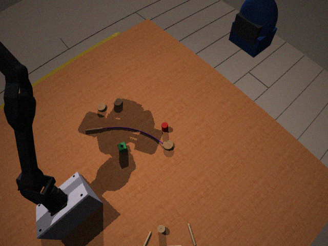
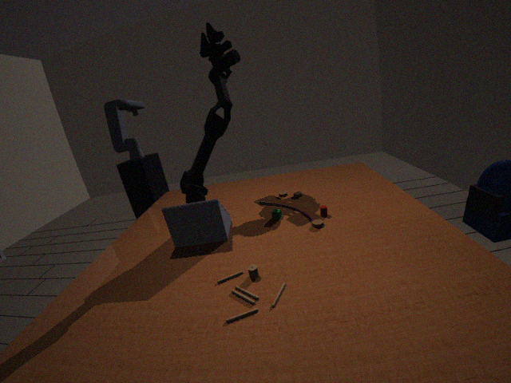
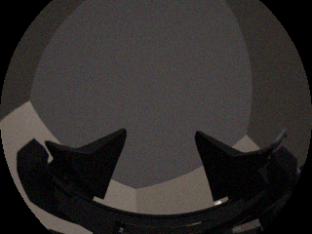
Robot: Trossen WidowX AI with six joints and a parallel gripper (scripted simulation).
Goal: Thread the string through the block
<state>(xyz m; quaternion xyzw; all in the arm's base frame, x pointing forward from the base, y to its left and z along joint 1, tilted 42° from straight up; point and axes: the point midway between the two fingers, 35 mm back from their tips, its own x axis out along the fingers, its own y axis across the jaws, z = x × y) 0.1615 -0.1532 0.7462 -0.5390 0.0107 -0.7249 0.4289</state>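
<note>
The green block is 81 cm below my gripper tip, 29 cm to the right of it and 22 cm ahead of it. From my gripper tip the other things lie so: red cylinder (81 cm below, 40 cm ahead, 31 cm to the right); then round wooden button (82 cm below, 37 cm to the right, 37 cm ahead); then thin wooden stick (82 cm below, 17 cm ahead, 15 cm to the right).
</note>
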